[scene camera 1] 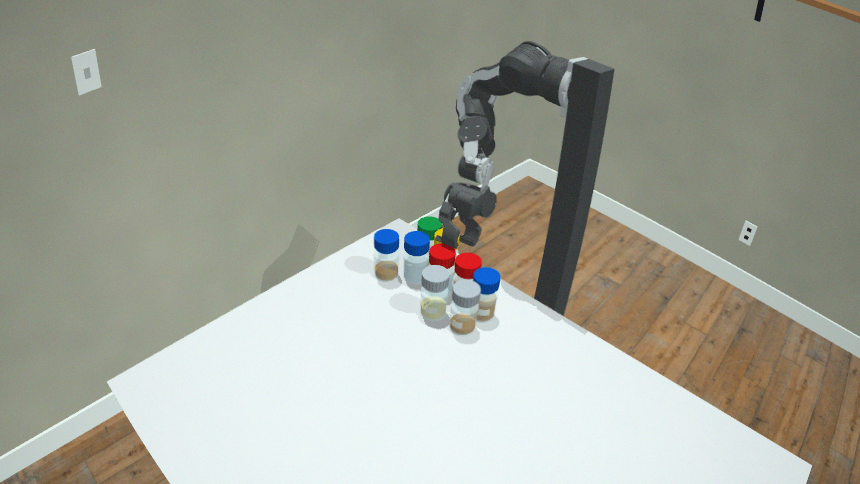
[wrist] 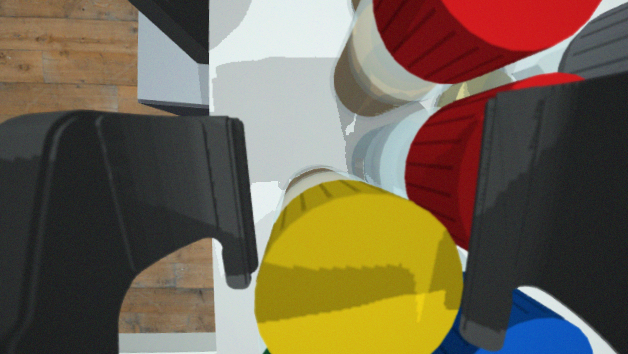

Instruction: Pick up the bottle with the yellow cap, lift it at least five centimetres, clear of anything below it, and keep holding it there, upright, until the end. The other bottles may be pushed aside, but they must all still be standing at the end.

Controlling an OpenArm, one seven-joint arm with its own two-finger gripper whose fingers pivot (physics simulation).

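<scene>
The bottle with the yellow cap (scene camera 1: 439, 238) (wrist: 350, 240) stands near the table's back corner, partly hidden by a finger in the scene view. My gripper (scene camera 1: 460, 242) (wrist: 343, 206) is open and points down at it. In the wrist view the yellow cap lies between the two fingers, close to both fingertips; whether either touches it I cannot tell. One red-capped bottle (scene camera 1: 441, 255) (wrist: 440, 165) is close to the yellow one and partly behind the right finger in the wrist view. A green-capped bottle (scene camera 1: 429, 227) and a blue-capped bottle (scene camera 1: 416, 243) (wrist: 545, 335) stand beside it.
Another red-capped bottle (scene camera 1: 468, 265) (wrist: 520, 20), two grey-capped bottles (scene camera 1: 435, 278) (scene camera 1: 465, 293) and two more blue-capped bottles (scene camera 1: 386, 240) (scene camera 1: 486, 280) stand upright nearby on the white table (scene camera 1: 421, 397). The dark post (scene camera 1: 574, 192) rises beyond the table edge.
</scene>
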